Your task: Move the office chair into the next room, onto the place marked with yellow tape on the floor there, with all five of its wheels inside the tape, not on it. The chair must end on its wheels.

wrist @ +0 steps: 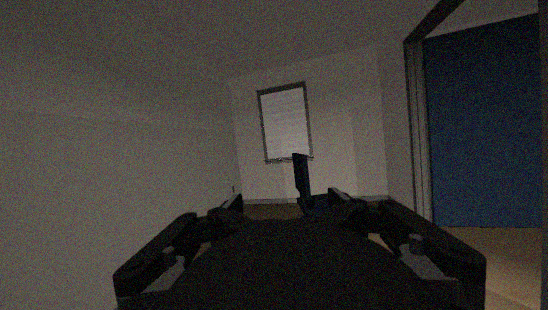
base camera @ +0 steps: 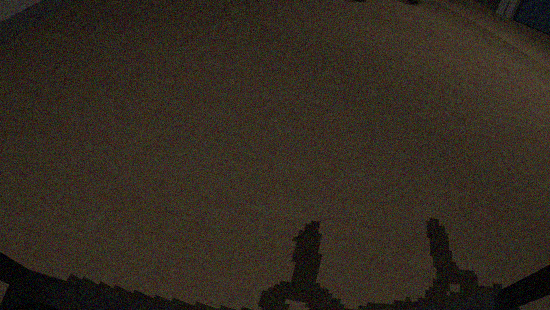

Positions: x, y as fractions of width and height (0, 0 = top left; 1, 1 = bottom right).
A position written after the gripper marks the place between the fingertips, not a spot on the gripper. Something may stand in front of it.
Note:
In view: the gripper (wrist: 0.52, 0.65), an office chair seat (wrist: 0.57, 0.66), a door (wrist: 0.75, 0.18) and a pale framed panel (wrist: 0.52, 0.38).

